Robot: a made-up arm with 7 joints.
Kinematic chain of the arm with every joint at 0, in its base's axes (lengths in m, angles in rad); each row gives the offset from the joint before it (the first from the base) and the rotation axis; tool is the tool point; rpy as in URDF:
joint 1: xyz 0 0 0 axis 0.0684 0.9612 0.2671
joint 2: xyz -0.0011 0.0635 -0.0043 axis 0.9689 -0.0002 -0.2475
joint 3: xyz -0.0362 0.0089 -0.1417 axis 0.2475 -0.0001 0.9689
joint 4: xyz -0.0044 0 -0.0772 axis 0.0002 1 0
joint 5: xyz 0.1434 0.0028 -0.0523 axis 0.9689 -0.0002 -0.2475
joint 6: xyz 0.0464 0 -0.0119 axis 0.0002 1 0
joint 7: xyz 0.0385 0 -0.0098 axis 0.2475 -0.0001 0.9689
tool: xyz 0 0 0 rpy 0 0.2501 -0.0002
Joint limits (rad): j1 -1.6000..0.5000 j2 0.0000..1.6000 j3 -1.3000..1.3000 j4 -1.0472..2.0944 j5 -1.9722..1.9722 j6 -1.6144..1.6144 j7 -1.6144..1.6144
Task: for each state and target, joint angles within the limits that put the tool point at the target. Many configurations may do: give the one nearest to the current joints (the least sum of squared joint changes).
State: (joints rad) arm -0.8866 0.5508 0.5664 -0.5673 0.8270 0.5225 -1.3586
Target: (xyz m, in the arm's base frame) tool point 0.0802 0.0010 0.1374
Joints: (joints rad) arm -1.5828 0.3282 -0.2073 -1.0472 0.8353 0.0382 -1.3586
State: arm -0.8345 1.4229 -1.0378 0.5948 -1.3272 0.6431 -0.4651
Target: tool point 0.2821 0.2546 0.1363
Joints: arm -1.0395 1.6000 -0.1697 0.0935 -1.4055 0.9061 -0.4651
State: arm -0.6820 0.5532 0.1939 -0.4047 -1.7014 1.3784 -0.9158
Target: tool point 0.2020 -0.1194 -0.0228
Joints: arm -0.9636 0.0000 -0.5373 -0.3974 -1.6798 1.3306 -0.9158
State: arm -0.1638 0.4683 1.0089 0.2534 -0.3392 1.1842 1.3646
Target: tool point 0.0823 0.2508 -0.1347
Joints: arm 0.1256 0.1588 0.9271 -0.7256 -0.4243 1.2575 1.3646
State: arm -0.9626 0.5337 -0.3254 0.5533 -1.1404 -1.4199 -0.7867
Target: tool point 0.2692 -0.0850 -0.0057
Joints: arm -1.1024 0.1338 -0.6725 -0.1202 -0.9924 -1.4661 -0.7867
